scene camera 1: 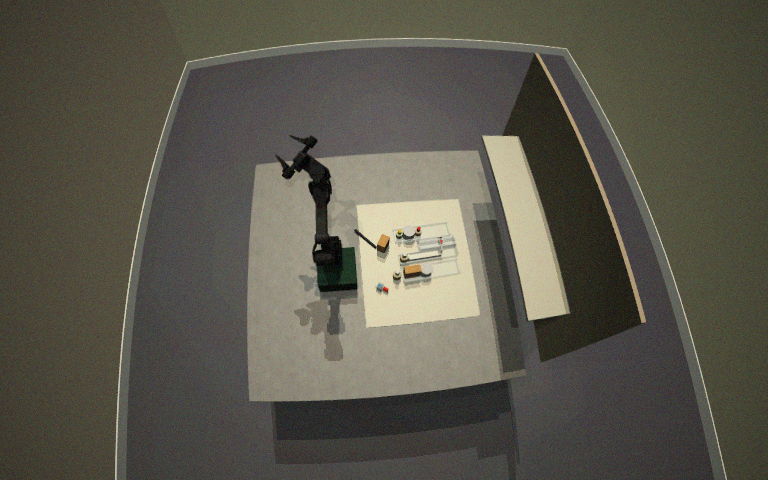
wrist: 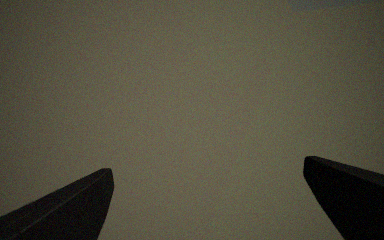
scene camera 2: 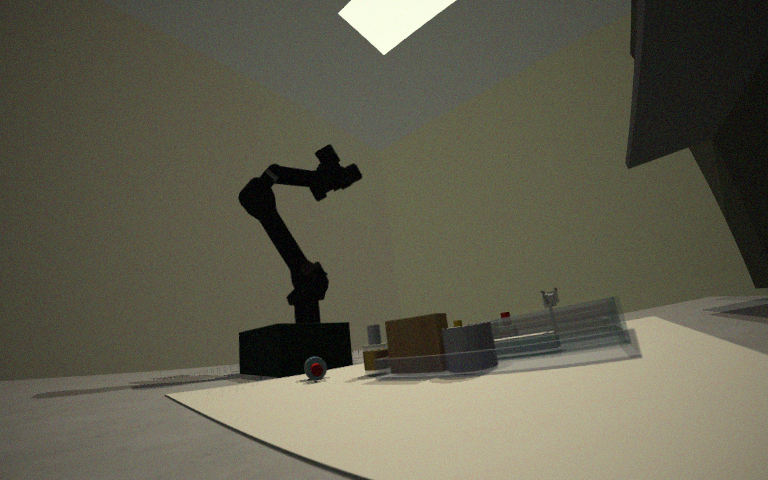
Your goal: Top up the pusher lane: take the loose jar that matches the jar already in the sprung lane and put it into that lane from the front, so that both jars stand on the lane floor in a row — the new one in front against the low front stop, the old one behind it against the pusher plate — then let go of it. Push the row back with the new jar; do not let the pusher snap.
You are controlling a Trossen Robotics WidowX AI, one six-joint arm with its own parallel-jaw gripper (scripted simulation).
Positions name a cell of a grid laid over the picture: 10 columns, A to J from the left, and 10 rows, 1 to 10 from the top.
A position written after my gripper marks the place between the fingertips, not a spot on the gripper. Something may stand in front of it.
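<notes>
My gripper (scene camera 1: D4) open, holding nothing; long pale shelf (scene camera 1: H7). The shelf (scene camera 2: I2) again. My gripper (wrist: F8) too.
</notes>
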